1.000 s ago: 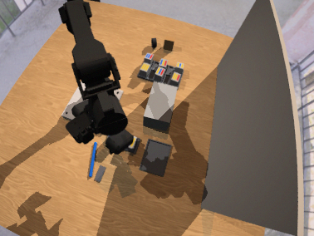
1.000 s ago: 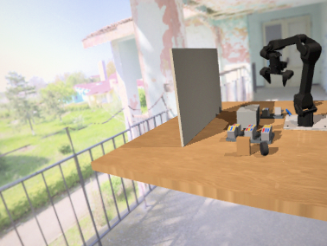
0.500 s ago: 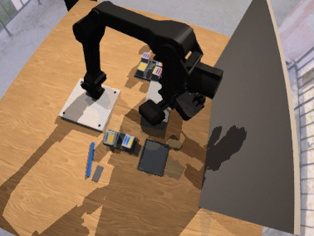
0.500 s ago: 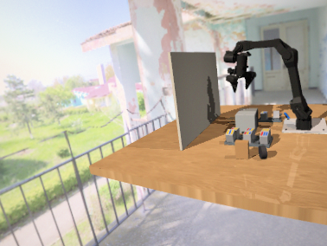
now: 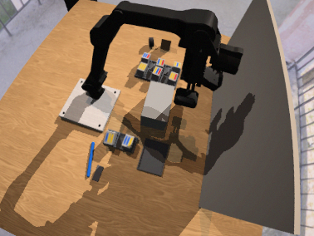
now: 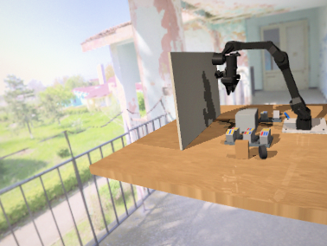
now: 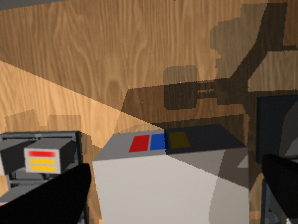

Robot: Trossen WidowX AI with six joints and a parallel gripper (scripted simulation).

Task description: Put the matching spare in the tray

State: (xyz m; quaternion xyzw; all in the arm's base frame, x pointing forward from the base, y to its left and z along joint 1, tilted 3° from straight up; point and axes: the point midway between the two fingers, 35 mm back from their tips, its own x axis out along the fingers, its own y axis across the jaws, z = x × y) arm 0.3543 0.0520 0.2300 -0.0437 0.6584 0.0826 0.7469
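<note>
Now: the grey spare block 16 cm behind my gripper tip, 14 cm to the left of it and 16 cm below it. From my gripper tip the other things lie so: dark grey tray 1 cm behind, 20 cm to the right, 20 cm below; then grey mounted unit 8 cm behind, 1 cm to the right, 15 cm below; then tall dark panel 16 cm ahead, 4 cm to the left, 2 cm above.
</note>
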